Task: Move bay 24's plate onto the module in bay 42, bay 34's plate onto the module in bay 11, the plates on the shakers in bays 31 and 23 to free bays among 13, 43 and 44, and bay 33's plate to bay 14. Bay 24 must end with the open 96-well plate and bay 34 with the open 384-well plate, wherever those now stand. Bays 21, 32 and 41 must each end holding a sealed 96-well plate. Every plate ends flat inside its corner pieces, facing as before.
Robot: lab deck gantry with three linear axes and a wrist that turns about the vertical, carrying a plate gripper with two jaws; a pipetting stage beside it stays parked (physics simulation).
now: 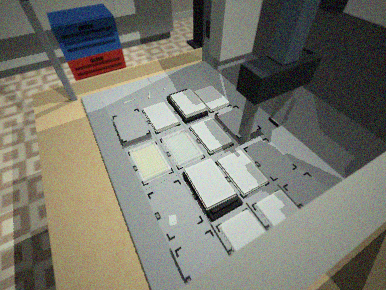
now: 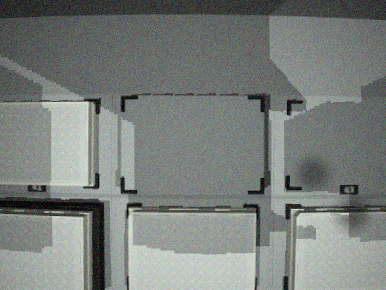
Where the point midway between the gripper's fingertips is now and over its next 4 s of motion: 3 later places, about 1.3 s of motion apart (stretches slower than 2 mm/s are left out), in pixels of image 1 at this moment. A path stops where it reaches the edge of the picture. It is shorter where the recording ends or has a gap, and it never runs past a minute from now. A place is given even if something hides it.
The gripper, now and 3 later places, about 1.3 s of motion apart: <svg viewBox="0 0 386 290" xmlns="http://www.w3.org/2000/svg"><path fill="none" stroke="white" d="M259 129L249 251L267 233L299 214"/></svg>
